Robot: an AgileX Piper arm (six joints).
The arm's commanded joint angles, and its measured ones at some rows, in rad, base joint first. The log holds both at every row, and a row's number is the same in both.
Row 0, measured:
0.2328 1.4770 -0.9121 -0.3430 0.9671 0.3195
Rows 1 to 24, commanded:
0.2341 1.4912 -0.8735 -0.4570 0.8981 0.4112
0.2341 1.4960 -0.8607 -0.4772 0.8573 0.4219
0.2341 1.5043 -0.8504 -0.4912 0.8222 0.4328
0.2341 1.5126 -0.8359 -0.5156 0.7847 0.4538
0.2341 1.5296 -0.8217 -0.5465 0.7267 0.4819
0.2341 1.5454 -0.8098 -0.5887 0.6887 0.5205
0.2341 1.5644 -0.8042 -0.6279 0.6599 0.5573
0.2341 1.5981 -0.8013 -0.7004 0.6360 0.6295
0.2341 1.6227 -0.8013 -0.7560 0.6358 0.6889
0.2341 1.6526 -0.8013 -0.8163 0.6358 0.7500
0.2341 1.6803 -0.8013 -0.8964 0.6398 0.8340
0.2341 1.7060 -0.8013 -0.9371 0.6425 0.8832
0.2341 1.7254 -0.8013 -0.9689 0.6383 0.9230
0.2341 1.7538 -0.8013 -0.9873 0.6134 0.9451
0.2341 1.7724 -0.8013 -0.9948 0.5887 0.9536
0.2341 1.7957 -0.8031 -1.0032 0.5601 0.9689
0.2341 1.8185 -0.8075 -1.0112 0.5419 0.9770
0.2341 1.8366 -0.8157 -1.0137 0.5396 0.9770
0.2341 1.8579 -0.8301 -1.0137 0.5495 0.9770
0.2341 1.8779 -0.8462 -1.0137 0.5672 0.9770
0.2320 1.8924 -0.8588 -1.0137 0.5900 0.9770
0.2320 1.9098 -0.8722 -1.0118 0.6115 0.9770
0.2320 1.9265 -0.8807 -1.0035 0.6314 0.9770
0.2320 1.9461 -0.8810 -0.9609 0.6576 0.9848
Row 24, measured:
0.2328 1.8750 -0.8629 -1.0128 0.6141 0.9703
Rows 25 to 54, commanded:
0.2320 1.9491 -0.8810 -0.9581 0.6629 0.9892
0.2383 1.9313 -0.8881 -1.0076 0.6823 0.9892
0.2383 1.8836 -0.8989 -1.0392 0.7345 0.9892
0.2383 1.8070 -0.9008 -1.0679 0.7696 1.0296
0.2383 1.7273 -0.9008 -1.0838 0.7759 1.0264
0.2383 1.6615 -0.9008 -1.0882 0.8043 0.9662
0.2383 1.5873 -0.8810 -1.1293 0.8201 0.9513
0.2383 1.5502 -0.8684 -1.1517 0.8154 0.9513
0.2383 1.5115 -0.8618 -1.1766 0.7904 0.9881
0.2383 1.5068 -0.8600 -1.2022 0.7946 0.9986
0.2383 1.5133 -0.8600 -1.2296 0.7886 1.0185
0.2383 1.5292 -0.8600 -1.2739 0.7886 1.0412
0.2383 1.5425 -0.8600 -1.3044 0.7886 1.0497
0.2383 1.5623 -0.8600 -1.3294 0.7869 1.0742
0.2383 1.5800 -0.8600 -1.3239 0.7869 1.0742
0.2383 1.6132 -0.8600 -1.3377 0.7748 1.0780
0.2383 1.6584 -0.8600 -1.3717 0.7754 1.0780
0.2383 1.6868 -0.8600 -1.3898 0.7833 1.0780
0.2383 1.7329 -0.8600 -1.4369 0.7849 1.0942
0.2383 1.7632 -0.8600 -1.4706 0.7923 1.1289
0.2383 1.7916 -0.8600 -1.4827 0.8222 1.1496
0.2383 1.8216 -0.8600 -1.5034 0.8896 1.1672
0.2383 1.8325 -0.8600 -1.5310 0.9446 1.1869
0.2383 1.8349 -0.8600 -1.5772 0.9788 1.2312
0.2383 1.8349 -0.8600 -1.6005 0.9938 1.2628
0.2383 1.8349 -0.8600 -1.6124 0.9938 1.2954
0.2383 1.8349 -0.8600 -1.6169 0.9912 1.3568
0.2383 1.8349 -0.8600 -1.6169 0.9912 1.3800
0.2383 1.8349 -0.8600 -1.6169 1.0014 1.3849
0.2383 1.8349 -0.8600 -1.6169 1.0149 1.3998
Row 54, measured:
0.2392 1.8356 -0.8638 -1.5929 0.9670 1.3641
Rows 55 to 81, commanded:
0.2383 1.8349 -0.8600 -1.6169 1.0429 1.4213
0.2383 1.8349 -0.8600 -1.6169 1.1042 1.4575
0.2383 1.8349 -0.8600 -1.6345 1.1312 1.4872
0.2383 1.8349 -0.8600 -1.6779 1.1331 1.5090
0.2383 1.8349 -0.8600 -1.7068 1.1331 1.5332
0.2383 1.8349 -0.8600 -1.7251 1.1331 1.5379
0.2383 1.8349 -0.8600 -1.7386 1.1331 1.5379
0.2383 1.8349 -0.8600 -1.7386 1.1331 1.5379
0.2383 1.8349 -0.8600 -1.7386 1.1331 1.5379
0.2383 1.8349 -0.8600 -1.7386 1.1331 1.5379
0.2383 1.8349 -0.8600 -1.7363 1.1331 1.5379
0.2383 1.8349 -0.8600 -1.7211 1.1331 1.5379
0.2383 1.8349 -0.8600 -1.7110 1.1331 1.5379
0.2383 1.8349 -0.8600 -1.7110 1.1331 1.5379
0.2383 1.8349 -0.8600 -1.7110 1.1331 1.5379
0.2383 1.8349 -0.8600 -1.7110 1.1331 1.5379
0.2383 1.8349 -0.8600 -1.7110 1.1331 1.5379
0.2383 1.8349 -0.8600 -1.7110 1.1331 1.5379
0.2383 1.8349 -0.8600 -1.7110 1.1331 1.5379
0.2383 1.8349 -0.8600 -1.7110 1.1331 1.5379
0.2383 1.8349 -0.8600 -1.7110 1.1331 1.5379
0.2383 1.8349 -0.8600 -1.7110 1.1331 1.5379
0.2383 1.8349 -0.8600 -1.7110 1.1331 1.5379
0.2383 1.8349 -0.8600 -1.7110 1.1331 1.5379
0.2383 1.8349 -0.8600 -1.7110 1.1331 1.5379
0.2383 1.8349 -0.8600 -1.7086 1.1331 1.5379
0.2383 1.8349 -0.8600 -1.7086 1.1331 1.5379
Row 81, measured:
0.2392 1.8363 -0.8638 -1.7019 1.1044 1.5296
